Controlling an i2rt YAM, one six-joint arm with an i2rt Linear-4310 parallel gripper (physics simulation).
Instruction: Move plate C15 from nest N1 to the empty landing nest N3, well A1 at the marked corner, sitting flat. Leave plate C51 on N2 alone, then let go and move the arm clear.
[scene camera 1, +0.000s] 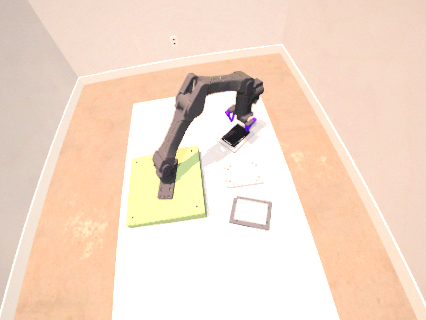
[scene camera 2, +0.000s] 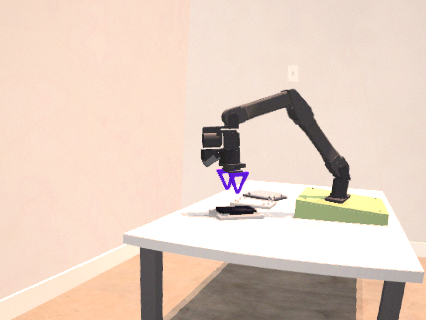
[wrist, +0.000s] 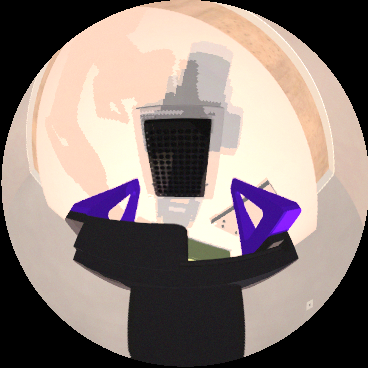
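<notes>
A black well plate (scene camera 1: 235, 136) (scene camera 2: 236, 210) (wrist: 178, 157) sits in a pale nest (scene camera 1: 226, 144) (scene camera 2: 245, 217). A white plate (scene camera 1: 251, 211) sits in a dark grey nest (scene camera 1: 234, 212). Between these two is a pale nest (scene camera 1: 243, 175) (scene camera 2: 265, 204) with small posts and no plate on it. Plate and nest labels and the corner marks are too small to read. My gripper (scene camera 1: 239, 125) (scene camera 2: 232, 190) (wrist: 184, 182) is open and empty, above the black plate. In the wrist view its purple fingers stand to the left and right of the plate's near end, with the plate between and ahead of them.
The arm's base stands on a yellow-green block (scene camera 1: 150, 210) (scene camera 2: 345, 214) to one side of the nests. The nests lie in a row on the white table (scene camera 1: 215, 270) (scene camera 2: 200, 240). The arm casts shadows across the black plate's nest.
</notes>
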